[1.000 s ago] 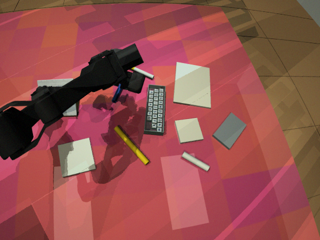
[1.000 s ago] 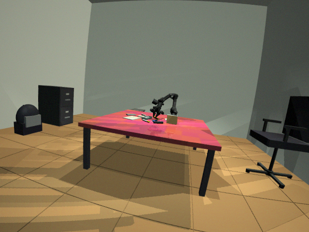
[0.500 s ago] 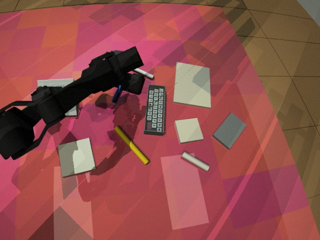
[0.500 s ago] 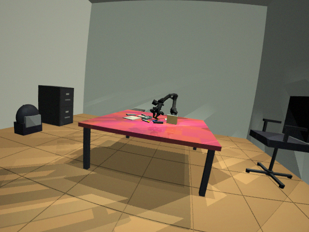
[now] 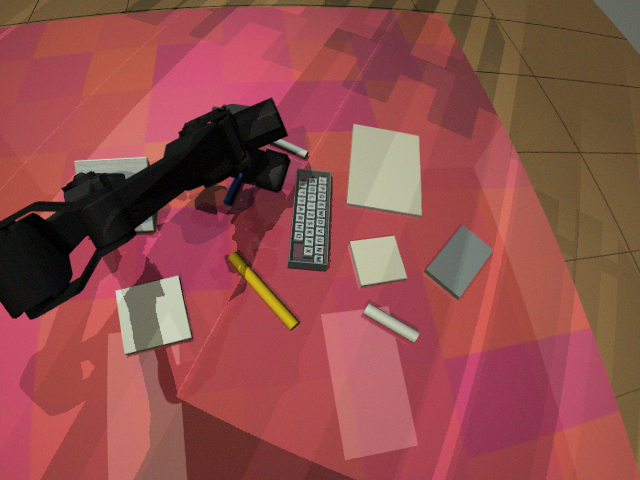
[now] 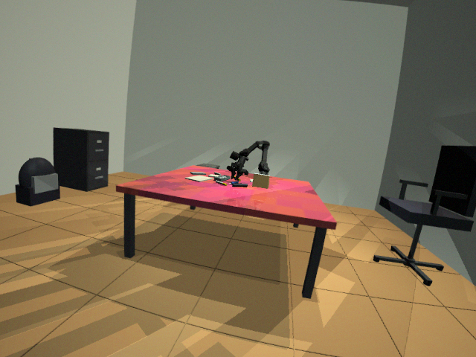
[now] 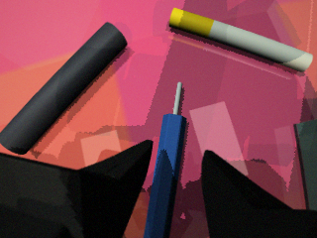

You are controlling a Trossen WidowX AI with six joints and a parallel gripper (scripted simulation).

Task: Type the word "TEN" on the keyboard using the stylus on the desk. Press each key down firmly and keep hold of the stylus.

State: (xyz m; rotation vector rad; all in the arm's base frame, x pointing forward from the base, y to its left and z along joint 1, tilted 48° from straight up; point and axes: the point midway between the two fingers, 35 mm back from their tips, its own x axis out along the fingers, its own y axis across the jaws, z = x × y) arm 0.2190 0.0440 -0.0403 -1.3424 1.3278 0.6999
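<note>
Now: the dark blue stylus 3 cm below my gripper tip and 1 cm to the left of it. Round my gripper tip: sheet 28 cm ahead, 3 cm to the left, 3 cm below; dark cylinder 8 cm behind, 6 cm to the left, 2 cm below; white-and-yellow pen 9 cm to the left, 6 cm ahead, 3 cm below.
</note>
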